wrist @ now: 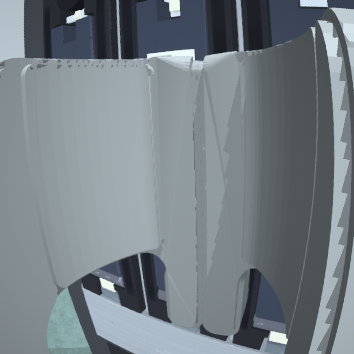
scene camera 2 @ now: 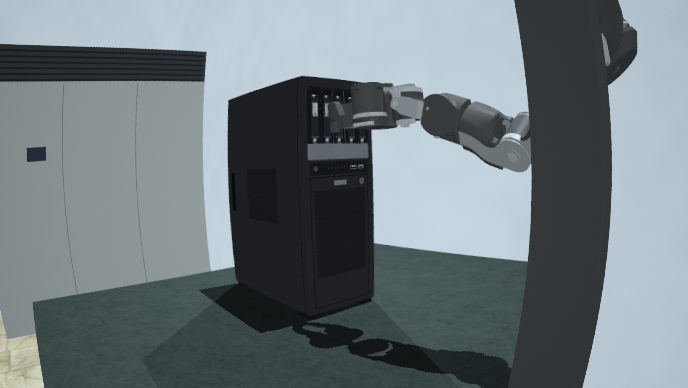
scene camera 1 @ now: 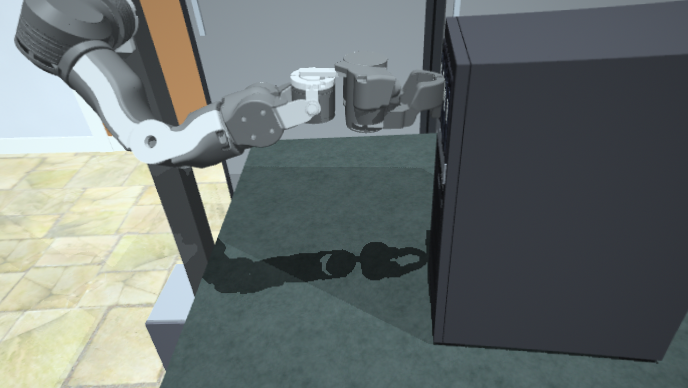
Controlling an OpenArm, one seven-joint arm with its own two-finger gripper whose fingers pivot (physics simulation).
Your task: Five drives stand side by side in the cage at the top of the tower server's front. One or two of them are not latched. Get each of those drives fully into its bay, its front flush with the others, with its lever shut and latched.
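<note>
The tower server [scene camera 1: 565, 200] [scene camera 2: 267, 145] stands upright. In scene camera 2, its leftmost drive [scene camera 2: 314, 125] and second drive [scene camera 2: 326, 120] show upright at the top front; the gripper and wrist partly cover the others. No lever visibly swings out in either scene view. My gripper [scene camera 1: 441, 92] [scene camera 2: 334, 117] [wrist: 216, 198] is shut and empty, its fingertips at the front of the drive cage, around the second and third drives. In the wrist view a dark blue drive lever [wrist: 172, 30] shows beyond the fingers. Contact, latching and exact flushness cannot be told.
A silver strip [scene camera 2: 337, 151] [wrist: 130, 322] crosses the server front below the cage. The server stands on a dark green table top [scene camera 1: 320, 205] [scene camera 2: 440, 290]. A dark upright post [scene camera 2: 565, 200] stands by the arm. Grey cabinets [scene camera 2: 100, 190] are at the left in scene camera 2.
</note>
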